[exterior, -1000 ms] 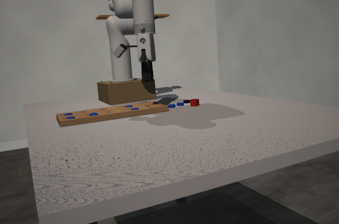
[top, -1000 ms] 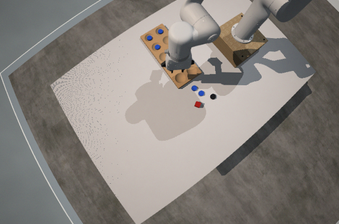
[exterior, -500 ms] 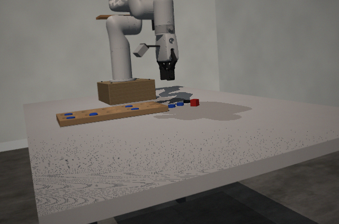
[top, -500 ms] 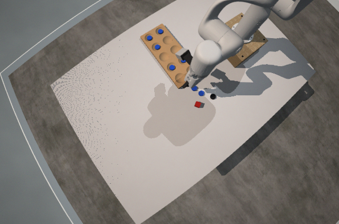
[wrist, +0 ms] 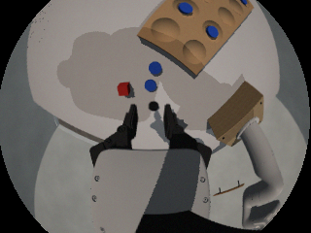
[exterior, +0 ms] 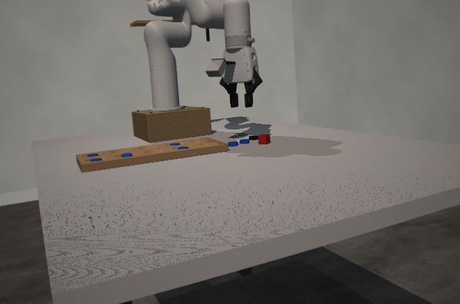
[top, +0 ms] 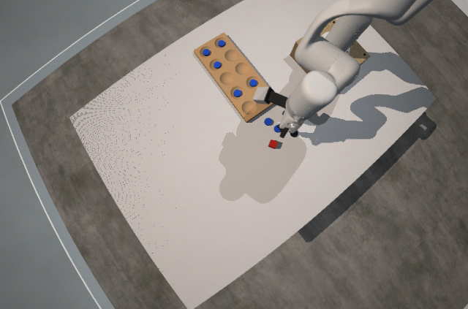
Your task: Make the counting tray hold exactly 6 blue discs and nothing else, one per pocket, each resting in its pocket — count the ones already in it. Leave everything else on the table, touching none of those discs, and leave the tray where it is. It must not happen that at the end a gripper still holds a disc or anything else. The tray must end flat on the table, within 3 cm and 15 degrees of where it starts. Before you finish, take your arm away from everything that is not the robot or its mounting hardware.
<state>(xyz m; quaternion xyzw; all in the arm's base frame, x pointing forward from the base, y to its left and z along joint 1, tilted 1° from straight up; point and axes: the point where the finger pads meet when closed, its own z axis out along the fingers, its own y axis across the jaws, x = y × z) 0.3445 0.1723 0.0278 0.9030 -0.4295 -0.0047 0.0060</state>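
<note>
Now: the wooden counting tray 270 mm to the right of my hand, 110 mm below it and 40 mm ahead of it. Also, from my hand: black disc (120 mm below, 50 mm to the left, 50 mm behind); then red cube (110 mm below, 50 mm ahead, 40 mm to the left).
</note>
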